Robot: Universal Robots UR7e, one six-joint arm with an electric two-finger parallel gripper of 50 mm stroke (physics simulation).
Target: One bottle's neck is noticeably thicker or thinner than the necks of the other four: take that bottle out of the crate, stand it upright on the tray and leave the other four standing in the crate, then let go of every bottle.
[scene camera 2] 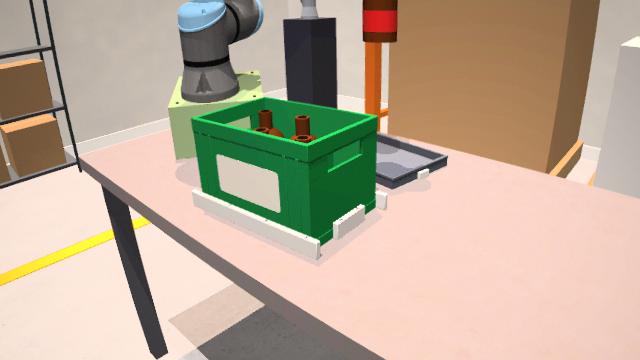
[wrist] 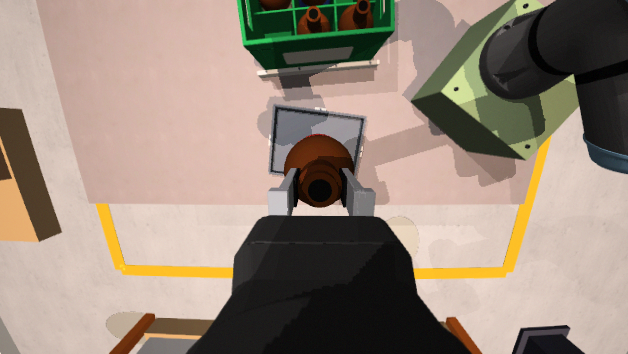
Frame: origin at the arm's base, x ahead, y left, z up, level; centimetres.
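Where they show: gripper, fingertip midpoint: (wrist: 319,180); arm's base at its link origin: (scene camera 2: 210,92) (wrist: 519,60).
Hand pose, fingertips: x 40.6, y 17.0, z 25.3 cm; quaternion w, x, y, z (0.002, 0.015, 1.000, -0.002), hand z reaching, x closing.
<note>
Things, the pixels of their centre, and the offset from my fingertips. "spot": a spot on its surface instead.
- brown bottle at the middle of its body: (wrist: 318,169) (scene camera 2: 380,4) dx +0.0, dy -0.1, dz -4.6 cm
- grey tray at a spot on its surface: (scene camera 2: 400,161) spot: dx +5.1, dy +1.8, dz -39.5 cm
- green crate at the middle of its body: (scene camera 2: 284,163) (wrist: 314,8) dx -0.1, dy -29.8, dz -31.3 cm
My gripper (wrist: 319,180) is shut on the neck of a brown bottle (scene camera 2: 380,22) (wrist: 320,147) with a red label. The bottle hangs upright in the air, its lower part showing at the top of the scene view. In the wrist view it overlaps the grey tray (scene camera 2: 400,161) (wrist: 295,130), which lies beside the green crate (scene camera 2: 345,187) (wrist: 269,51). Four brown bottles stand in the crate; in the scene view their necks (scene camera 2: 265,119) (scene camera 2: 302,125) show above or near the rim. Two bottles (wrist: 313,24) (wrist: 356,19) show clearly in the wrist view, others partly cut off. The gripper is outside the scene view.
White stops (scene camera 2: 255,222) (scene camera 2: 349,221) stand along the crate's base. The robot's base stands on a pale green pedestal (scene camera 2: 182,130) (wrist: 470,112) beside the table. A dark column (scene camera 2: 310,60), an orange post (scene camera 2: 373,80) and a large cardboard box (scene camera 2: 470,75) stand behind the table.
</note>
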